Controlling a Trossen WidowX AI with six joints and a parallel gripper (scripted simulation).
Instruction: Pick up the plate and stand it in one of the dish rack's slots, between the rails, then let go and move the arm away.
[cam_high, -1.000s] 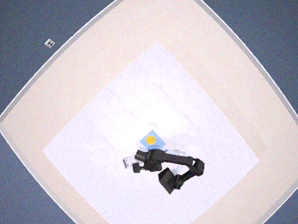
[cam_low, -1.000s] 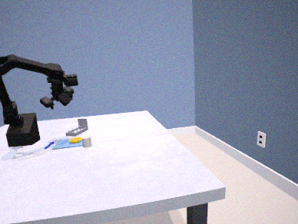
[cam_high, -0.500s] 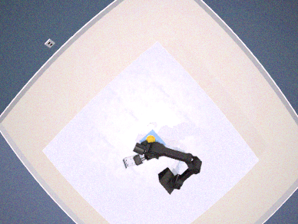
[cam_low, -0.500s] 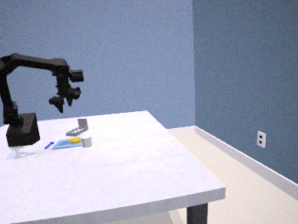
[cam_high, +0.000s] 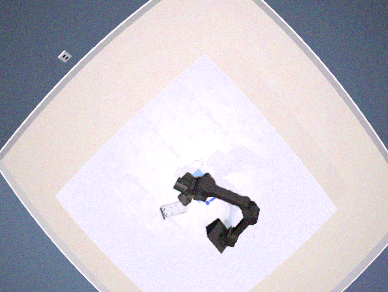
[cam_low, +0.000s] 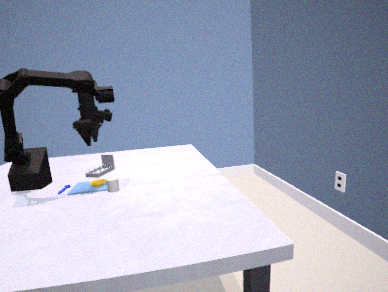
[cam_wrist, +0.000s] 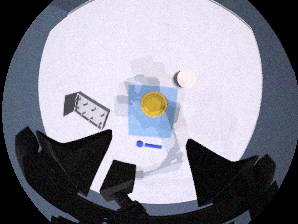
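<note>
Right now my gripper tip is 160 mm above the plate. Also, from my gripper tip: blue utensil 180 mm below, 140 mm behind, 20 mm to the left; then pale cup 150 mm below, 70 mm to the right, 70 mm ahead; then dish rack 200 mm to the left, 160 mm below, 20 mm behind.
</note>
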